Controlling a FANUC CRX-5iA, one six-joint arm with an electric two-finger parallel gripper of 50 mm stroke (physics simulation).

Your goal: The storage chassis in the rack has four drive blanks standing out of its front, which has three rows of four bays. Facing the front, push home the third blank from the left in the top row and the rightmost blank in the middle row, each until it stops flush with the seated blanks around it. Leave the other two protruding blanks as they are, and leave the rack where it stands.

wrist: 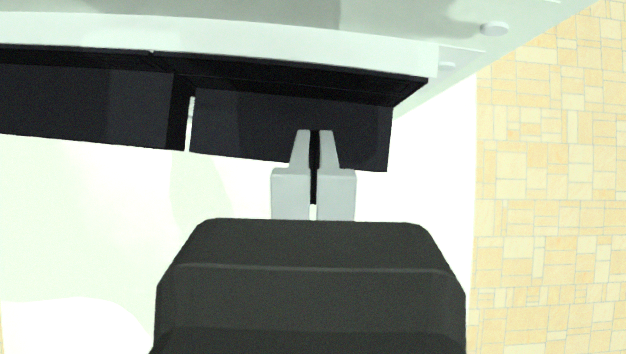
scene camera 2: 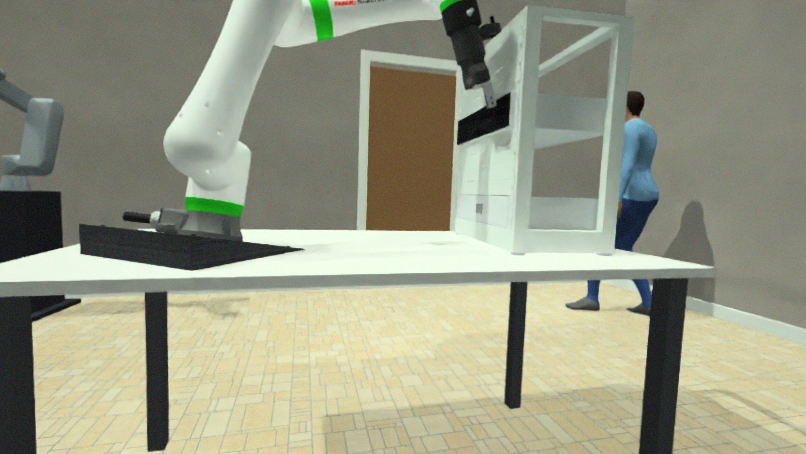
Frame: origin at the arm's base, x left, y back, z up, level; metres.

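Where they show: gripper, fingertip midpoint: (wrist: 314, 153) (scene camera 2: 492, 107).
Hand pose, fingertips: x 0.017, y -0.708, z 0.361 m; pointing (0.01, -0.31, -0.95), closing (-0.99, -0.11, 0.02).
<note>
After its pixels a point has its place.
The storage chassis (scene camera 2: 476, 127) {y -0.733, x 0.216, z 0.341 m} is a black band in the white rack (scene camera 2: 524, 169) {y -0.777, x -0.055, z 0.196 m} (wrist: 225, 40) {y -0.745, x 0.057, z 0.395 m}. In the wrist view two dark blanks stand out below the rack's white panel: a left blank (wrist: 90, 102) {y -0.719, x 0.127, z 0.364 m} and a blank at the right end (wrist: 240, 125) {y -0.719, x 0.058, z 0.336 m}, with a narrow bright gap between them. Their rows cannot be told, and the other blanks are not clear. My gripper (scene camera 2: 490, 106) {y -0.708, x 0.017, z 0.362 m} (wrist: 314, 153) {y -0.708, x 0.017, z 0.362 m} is shut and empty. Its tips are at the chassis front, overlapping the right-end blank in the wrist view. Contact cannot be told.
The rack stands on the white table (scene camera 2: 366, 259) {y -0.377, x -0.133, z -0.026 m}, with pale panels below the chassis. The arm's black base plate (scene camera 2: 135, 242) {y 0.073, x -0.190, z 0.014 m} is at the left of the table. A person (scene camera 2: 641, 157) stands behind the rack. A brown door (scene camera 2: 410, 146) is in the back wall.
</note>
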